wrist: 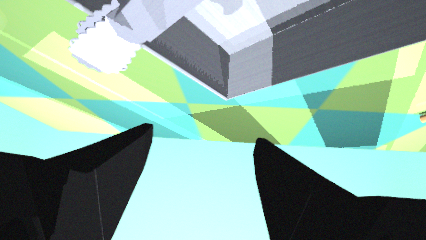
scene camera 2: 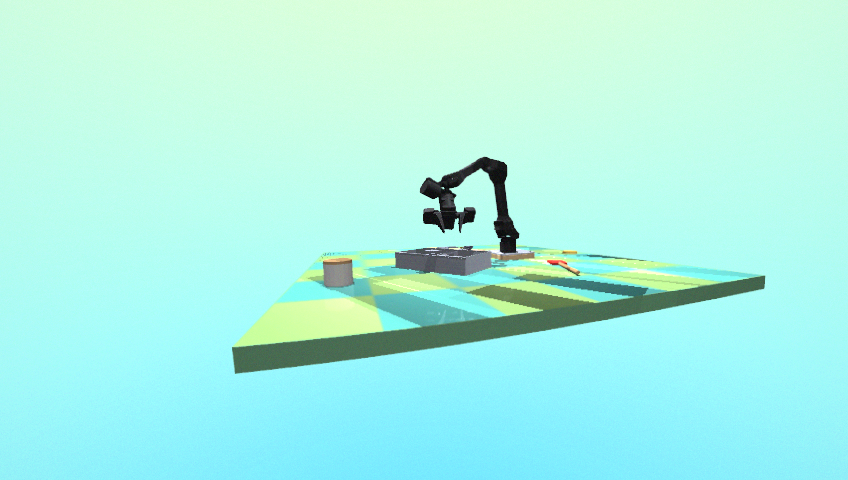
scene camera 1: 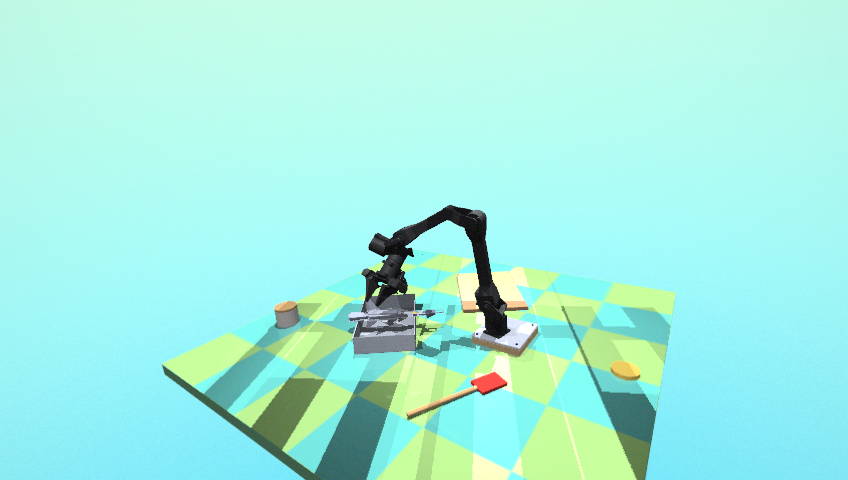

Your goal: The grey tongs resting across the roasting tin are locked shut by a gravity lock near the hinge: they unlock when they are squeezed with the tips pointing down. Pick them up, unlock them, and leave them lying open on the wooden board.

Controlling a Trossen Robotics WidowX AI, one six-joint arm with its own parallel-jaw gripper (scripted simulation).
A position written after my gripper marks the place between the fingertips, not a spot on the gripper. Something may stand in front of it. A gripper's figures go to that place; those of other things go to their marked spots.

Scene:
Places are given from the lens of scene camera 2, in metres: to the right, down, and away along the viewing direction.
my gripper (scene camera 2: pixel 452 232): 0.10, -0.03, 0.91
lidded canister (scene camera 2: pixel 338 272): -0.23, 0.09, 0.71
grey roasting tin (scene camera 2: pixel 465 262): 0.13, 0.07, 0.82

